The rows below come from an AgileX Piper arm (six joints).
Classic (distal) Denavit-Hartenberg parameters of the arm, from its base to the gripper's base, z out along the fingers. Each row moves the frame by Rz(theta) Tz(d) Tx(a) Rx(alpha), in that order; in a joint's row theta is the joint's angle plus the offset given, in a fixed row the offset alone. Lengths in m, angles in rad.
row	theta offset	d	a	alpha
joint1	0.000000	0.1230	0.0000	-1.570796
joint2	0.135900	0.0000	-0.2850	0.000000
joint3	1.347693	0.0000	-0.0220	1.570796
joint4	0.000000	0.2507	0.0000	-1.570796
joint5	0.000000	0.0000	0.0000	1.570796
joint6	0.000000	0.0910	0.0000	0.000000
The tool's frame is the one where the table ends.
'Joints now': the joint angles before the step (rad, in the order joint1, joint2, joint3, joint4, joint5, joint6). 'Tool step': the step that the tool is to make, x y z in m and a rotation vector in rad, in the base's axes. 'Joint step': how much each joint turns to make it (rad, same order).
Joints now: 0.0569, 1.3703, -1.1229, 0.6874, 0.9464, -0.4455
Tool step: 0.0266, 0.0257, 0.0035, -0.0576, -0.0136, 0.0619
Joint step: 0.0962, 0.1091, -0.1308, -0.0841, -0.0143, 0.0528
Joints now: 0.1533, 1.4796, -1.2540, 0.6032, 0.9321, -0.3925
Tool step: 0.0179, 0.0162, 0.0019, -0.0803, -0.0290, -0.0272
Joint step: 0.0717, 0.0652, -0.0880, -0.1482, -0.0468, 0.1251
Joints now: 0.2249, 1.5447, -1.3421, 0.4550, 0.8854, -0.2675
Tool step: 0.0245, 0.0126, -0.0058, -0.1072, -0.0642, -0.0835
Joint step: 0.0640, 0.0802, -0.0743, -0.2259, -0.0925, 0.1849
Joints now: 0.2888, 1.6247, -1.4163, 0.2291, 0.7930, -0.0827
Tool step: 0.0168, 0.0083, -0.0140, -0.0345, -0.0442, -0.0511
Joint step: 0.0289, 0.0590, -0.0125, -0.1110, -0.0921, 0.1045
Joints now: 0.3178, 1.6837, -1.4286, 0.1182, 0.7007, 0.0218
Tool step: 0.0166, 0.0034, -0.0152, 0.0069, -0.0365, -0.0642
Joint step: 0.0067, 0.0562, -0.0042, -0.0737, -0.0944, 0.1038
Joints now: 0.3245, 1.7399, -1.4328, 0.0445, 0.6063, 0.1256
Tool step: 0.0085, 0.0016, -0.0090, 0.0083, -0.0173, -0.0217
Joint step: 0.0000, 0.0309, -0.0012, -0.0214, -0.0495, 0.0344
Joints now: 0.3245, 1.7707, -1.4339, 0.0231, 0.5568, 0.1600
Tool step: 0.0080, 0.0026, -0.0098, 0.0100, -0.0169, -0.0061
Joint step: 0.0001, 0.0320, -0.0002, -0.0008, -0.0511, 0.0074
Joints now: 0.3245, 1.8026, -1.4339, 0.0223, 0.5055, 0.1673
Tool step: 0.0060, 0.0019, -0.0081, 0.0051, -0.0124, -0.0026
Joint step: 0.0000, 0.0255, -0.0001, -0.0010, -0.0389, 0.0030
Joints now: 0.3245, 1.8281, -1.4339, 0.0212, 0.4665, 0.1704
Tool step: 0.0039, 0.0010, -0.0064, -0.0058, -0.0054, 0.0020
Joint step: 0.0001, 0.0186, 0.0000, -0.0076, -0.0218, 0.0001
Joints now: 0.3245, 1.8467, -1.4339, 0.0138, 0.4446, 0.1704
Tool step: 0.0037, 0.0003, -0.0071, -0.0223, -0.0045, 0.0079
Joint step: 0.0001, 0.0191, 0.0001, -0.0239, -0.0164, 0.0000
